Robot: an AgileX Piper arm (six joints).
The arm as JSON. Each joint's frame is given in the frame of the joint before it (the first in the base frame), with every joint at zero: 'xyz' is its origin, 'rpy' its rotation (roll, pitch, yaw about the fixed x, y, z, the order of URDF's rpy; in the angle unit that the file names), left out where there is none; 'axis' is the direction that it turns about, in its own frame. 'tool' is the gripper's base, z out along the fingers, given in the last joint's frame.
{
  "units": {
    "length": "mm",
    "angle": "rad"
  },
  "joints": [
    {
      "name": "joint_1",
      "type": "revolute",
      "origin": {
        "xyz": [
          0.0,
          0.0,
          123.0
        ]
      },
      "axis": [
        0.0,
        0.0,
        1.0
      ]
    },
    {
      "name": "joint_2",
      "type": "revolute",
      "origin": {
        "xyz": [
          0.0,
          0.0,
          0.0
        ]
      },
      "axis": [
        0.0,
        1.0,
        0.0
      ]
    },
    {
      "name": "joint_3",
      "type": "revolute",
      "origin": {
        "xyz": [
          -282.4,
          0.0,
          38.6
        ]
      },
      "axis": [
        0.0,
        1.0,
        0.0
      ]
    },
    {
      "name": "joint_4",
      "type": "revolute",
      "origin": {
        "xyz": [
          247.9,
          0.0,
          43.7
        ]
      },
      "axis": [
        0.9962,
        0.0,
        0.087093
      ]
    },
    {
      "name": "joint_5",
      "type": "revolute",
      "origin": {
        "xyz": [
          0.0,
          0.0,
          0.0
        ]
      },
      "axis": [
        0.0,
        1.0,
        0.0
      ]
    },
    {
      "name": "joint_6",
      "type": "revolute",
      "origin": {
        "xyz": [
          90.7,
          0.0,
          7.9
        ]
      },
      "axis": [
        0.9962,
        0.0,
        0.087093
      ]
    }
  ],
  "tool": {
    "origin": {
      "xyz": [
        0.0,
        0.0,
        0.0
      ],
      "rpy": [
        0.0,
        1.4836,
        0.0
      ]
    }
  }
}
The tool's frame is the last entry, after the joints.
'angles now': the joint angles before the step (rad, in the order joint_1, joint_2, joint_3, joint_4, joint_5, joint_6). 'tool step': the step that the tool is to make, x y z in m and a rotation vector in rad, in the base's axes. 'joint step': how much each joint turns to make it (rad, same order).
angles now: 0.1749, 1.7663, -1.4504, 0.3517, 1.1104, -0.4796
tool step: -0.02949, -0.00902, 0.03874, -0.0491, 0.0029, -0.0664
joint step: 0.0057, -0.1231, 0.0000, -0.0857, 0.1043, 0.1267
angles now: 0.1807, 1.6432, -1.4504, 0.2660, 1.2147, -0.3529
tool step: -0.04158, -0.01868, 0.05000, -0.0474, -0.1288, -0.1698
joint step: -0.0001, -0.1925, 0.0267, -0.1309, 0.0121, 0.1886
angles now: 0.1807, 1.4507, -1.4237, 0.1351, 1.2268, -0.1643
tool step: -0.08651, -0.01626, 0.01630, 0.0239, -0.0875, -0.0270
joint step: -0.0001, -0.3220, 0.2171, -0.0056, 0.0107, 0.0311
